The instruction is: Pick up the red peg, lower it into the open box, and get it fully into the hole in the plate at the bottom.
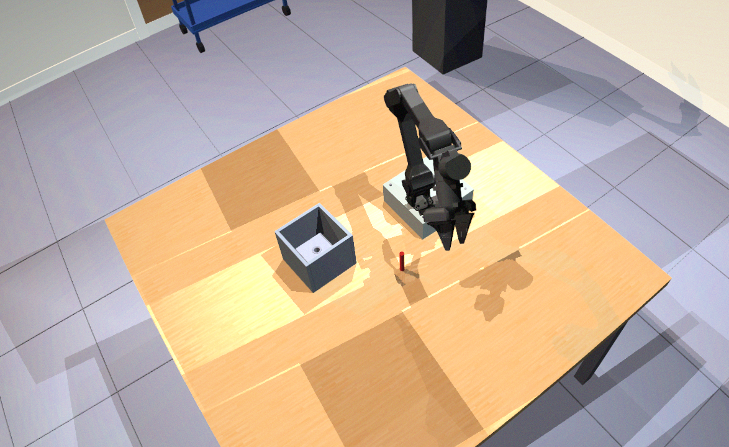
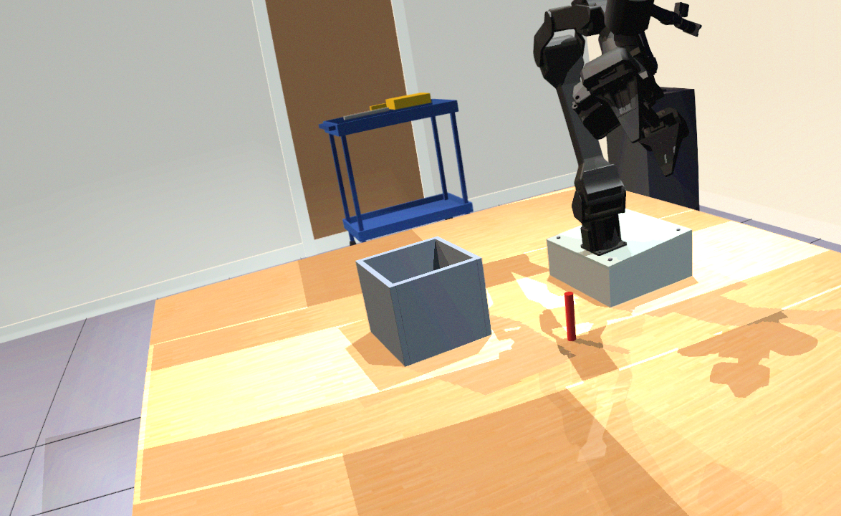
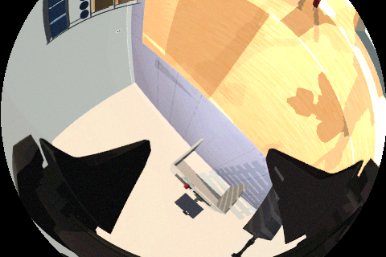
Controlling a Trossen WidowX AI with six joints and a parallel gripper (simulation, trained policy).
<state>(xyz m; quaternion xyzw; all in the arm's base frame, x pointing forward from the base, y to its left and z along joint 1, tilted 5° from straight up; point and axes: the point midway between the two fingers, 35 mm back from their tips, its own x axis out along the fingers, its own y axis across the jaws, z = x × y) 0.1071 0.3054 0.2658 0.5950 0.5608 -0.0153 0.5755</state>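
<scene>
Right now my gripper tip is 20 mm short of the red peg, 190 mm to the left of it and 270 mm above it. The rest, counted from my gripper tip: plate 200 mm ahead, 360 mm to the right, 270 mm below.
</scene>
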